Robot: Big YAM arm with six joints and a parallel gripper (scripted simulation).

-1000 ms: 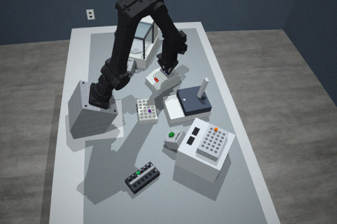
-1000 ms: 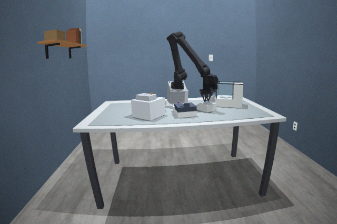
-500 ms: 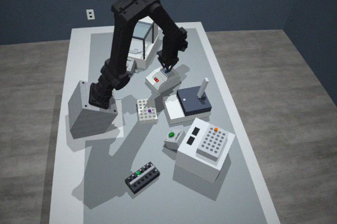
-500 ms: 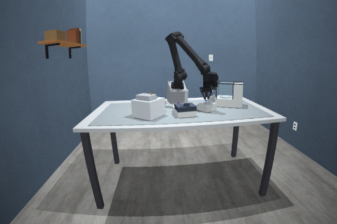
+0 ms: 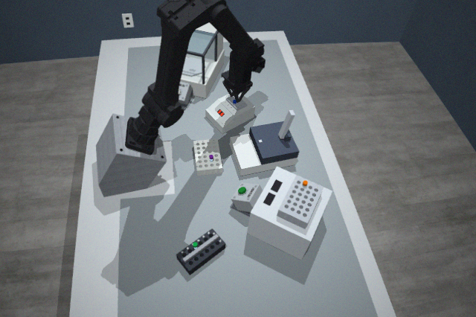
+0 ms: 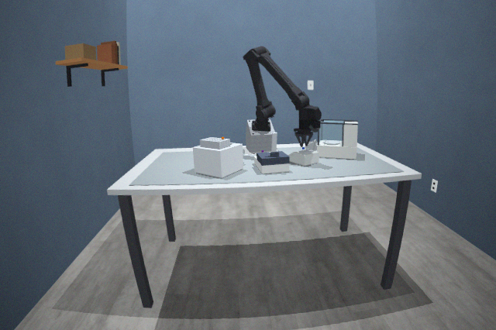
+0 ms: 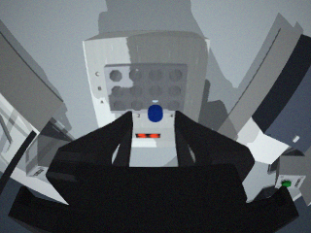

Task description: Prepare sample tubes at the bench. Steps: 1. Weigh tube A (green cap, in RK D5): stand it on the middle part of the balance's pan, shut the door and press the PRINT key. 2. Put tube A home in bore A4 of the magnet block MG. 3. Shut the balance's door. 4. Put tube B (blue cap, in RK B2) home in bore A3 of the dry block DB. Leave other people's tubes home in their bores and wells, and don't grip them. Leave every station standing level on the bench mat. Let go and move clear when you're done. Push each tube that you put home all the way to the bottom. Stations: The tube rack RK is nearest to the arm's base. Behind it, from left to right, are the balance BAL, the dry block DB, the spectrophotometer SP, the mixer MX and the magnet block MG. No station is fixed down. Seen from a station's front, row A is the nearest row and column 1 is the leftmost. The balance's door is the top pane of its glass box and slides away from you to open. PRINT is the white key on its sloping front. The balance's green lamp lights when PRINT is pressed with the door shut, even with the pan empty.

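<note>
Right now the tube B is 40 mm below my hand. Also, from my hand: white tube rack: 110 mm behind, 200 mm to the right, 80 mm below; balance door: 170 mm behind, 180 mm to the left, 110 mm above; dry block DB: 20 mm behind, 70 mm below.
</note>
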